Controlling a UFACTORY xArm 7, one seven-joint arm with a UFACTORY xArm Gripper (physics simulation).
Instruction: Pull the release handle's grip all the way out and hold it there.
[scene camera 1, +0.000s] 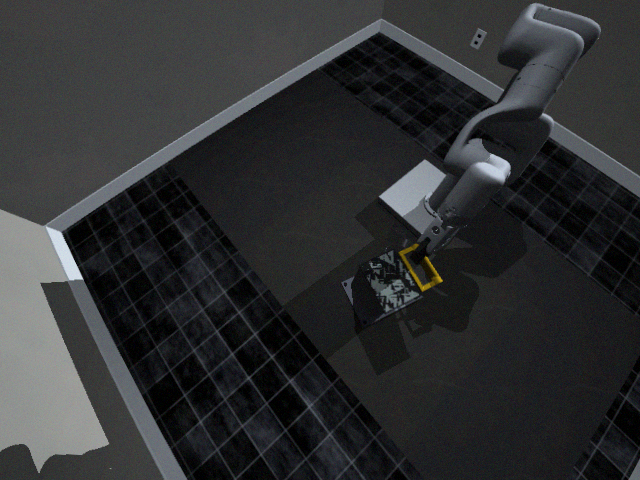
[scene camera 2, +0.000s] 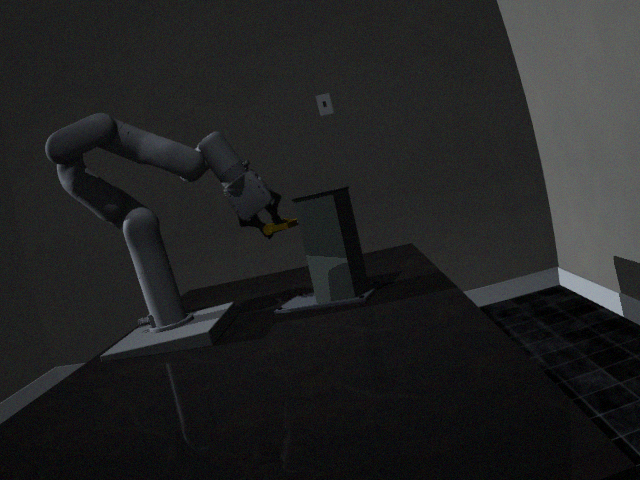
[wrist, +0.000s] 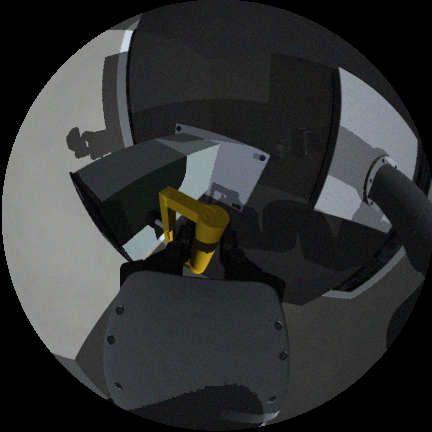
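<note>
The release handle is a yellow rectangular loop with a thick round grip bar (scene camera 1: 431, 285) (scene camera 2: 279, 226) (wrist: 212, 224). It stands out from the side of an upright box-shaped housing (scene camera 1: 392, 289) (scene camera 2: 325, 237) (wrist: 140, 182), near its top. In the wrist view a short pale rod (wrist: 159, 222) shows between the loop and a dark round fitting on the housing. My gripper (scene camera 1: 421, 254) (scene camera 2: 273, 226) (wrist: 208, 226) is shut on the grip bar, with one black finger inside the loop and the other outside it. The fingertips are partly hidden by the bar and dark shadow.
The housing stands on a bolted pale base plate (scene camera 2: 294, 304) (wrist: 240, 170) on the dark table (scene camera 2: 361, 387). The arm's white base block (scene camera 1: 410, 191) (scene camera 2: 170, 338) (wrist: 352, 120) stands on the gripper side of the housing. Walls and tiled floor surround the table.
</note>
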